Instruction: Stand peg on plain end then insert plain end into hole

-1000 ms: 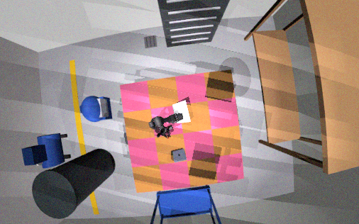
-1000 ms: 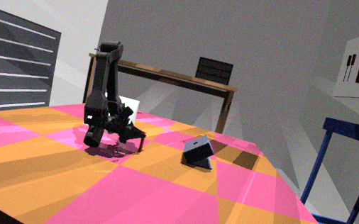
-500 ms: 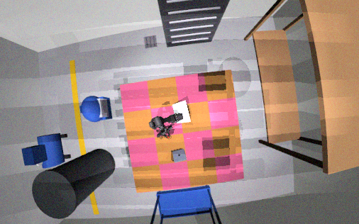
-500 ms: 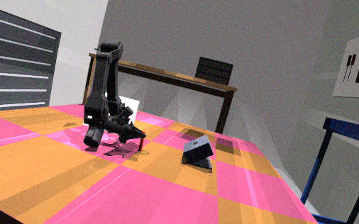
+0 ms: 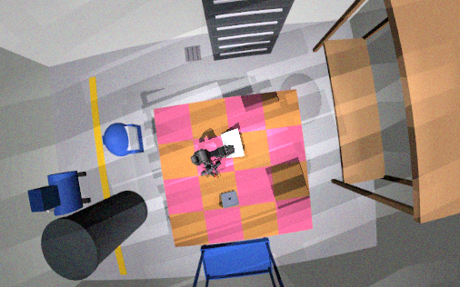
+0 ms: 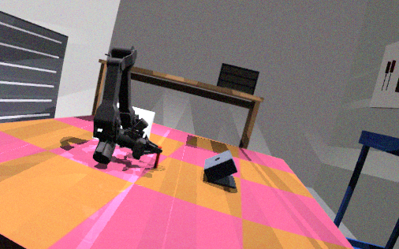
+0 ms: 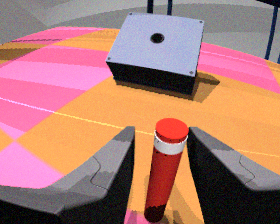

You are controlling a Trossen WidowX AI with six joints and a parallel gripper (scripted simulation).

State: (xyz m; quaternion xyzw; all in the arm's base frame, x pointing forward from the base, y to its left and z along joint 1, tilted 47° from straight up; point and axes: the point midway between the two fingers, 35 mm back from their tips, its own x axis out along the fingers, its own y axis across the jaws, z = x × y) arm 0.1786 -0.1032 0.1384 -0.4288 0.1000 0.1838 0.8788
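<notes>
Now: the red peg 10 mm to the right of my gripper tip, 10 mm below it and 10 mm behind it. The rest, counted from my gripper tip: grey sloped panel 220 mm ahead, 80 mm to the left, 20 mm below.
</notes>
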